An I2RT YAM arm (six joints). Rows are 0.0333 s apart.
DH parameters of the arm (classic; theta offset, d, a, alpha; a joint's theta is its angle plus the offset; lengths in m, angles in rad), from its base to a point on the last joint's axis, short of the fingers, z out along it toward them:
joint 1: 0 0.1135 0.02 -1.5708
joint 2: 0 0 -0.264 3.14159
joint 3: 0.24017 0 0.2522 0
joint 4: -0.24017 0 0.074 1.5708
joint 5: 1.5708 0 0 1.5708
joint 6: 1.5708 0.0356 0 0
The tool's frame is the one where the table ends.
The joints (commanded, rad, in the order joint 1, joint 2, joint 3, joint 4, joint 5, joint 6), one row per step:
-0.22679 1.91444 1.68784 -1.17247 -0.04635 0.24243
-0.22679 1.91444 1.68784 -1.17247 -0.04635 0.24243
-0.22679 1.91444 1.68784 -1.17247 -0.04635 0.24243
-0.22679 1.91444 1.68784 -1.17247 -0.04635 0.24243
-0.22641 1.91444 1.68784 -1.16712 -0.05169 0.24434
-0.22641 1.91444 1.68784 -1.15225 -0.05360 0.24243
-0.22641 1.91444 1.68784 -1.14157 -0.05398 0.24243
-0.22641 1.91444 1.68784 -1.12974 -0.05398 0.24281
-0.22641 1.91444 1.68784 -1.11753 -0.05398 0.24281
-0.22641 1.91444 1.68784 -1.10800 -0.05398 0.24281
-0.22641 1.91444 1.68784 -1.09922 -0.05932 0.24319
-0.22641 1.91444 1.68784 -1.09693 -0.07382 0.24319
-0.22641 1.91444 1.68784 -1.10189 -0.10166 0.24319
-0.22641 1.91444 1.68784 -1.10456 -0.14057 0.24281
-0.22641 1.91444 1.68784 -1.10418 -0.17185 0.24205
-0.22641 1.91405 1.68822 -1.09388 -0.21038 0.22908
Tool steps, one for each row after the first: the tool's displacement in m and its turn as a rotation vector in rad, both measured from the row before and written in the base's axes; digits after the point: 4 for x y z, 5 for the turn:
0.0000 0.0000 0.0000 0.00000 0.00000 0.00000
0.0000 0.0000 0.0000 0.00000 0.00000 0.00000
0.0000 0.0000 0.0000 0.00000 0.00000 0.00000
0.0006 0.0002 0.0001 0.00427 -0.00638 -0.00057
0.0016 -0.0003 0.0003 -0.00187 -0.01493 0.00223
0.0011 -0.0002 0.0002 -0.00203 -0.01049 0.00007
0.0012 -0.0003 0.0003 -0.00257 -0.01153 -0.00037
0.0013 -0.0003 0.0003 -0.00274 -0.01190 0.00000
0.0010 -0.0002 0.0002 -0.00214 -0.00929 0.00000
0.0010 0.0000 0.0002 0.00318 -0.00972 0.00090
0.0003 0.0004 0.0001 0.01319 -0.00539 0.00353
-0.0003 0.0011 0.0000 0.02743 -0.00123 0.00675
0.0000 0.0014 0.0001 0.03732 -0.00591 0.00965
0.0002 0.0011 0.0002 0.02932 -0.00727 0.00816
0.0013 0.0011 0.0008 0.03037 -0.02088 0.02172

